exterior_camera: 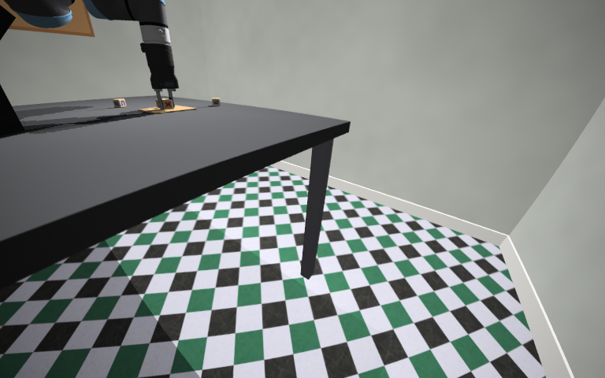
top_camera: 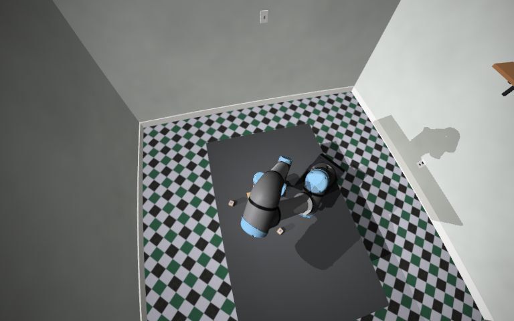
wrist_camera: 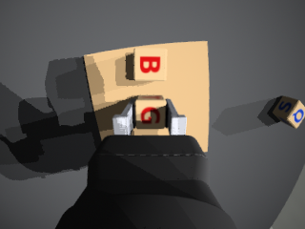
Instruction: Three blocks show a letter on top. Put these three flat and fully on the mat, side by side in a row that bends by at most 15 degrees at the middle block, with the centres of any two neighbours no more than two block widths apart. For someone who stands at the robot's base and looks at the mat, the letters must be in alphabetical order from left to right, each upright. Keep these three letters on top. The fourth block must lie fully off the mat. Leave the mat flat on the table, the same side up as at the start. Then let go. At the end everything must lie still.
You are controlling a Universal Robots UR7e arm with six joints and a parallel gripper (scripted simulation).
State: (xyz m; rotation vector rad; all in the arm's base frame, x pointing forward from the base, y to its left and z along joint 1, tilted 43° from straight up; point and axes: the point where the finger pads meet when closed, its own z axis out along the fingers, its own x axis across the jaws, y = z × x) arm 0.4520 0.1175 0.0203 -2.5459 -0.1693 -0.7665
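Now: hand right at the G block. The rest, counted from my hand: mat (20 mm below).
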